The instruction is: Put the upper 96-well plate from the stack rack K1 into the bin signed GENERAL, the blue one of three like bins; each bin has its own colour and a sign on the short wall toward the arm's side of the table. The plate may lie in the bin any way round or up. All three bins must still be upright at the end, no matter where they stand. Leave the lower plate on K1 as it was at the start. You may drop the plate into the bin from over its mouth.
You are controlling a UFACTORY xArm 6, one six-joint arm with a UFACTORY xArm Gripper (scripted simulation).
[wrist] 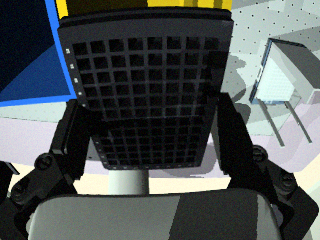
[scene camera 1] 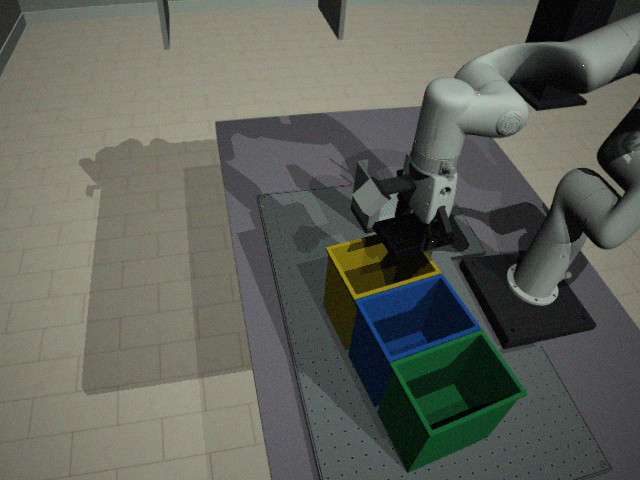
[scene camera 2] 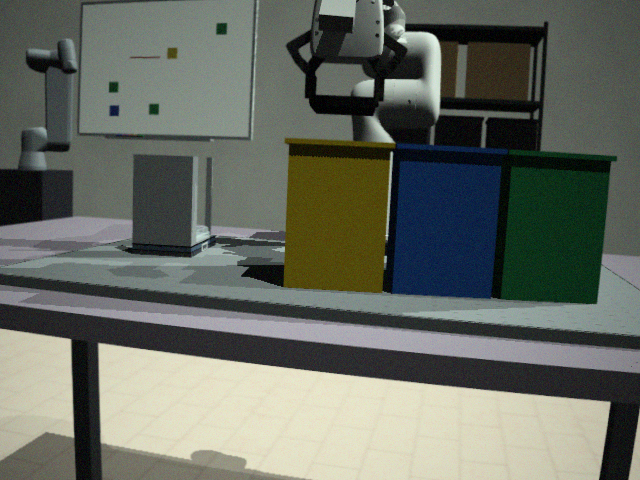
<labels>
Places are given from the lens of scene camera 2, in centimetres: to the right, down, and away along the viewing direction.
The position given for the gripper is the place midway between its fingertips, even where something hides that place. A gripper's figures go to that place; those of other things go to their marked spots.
gripper (scene camera 2: 343,105): 3, -19, 86
blue bin (scene camera 2: 444,200): 15, -5, 73
dark 96-well plate (scene camera 2: 322,104): 0, -18, 80
yellow bin (scene camera 2: 337,195): 2, -5, 73
</labels>
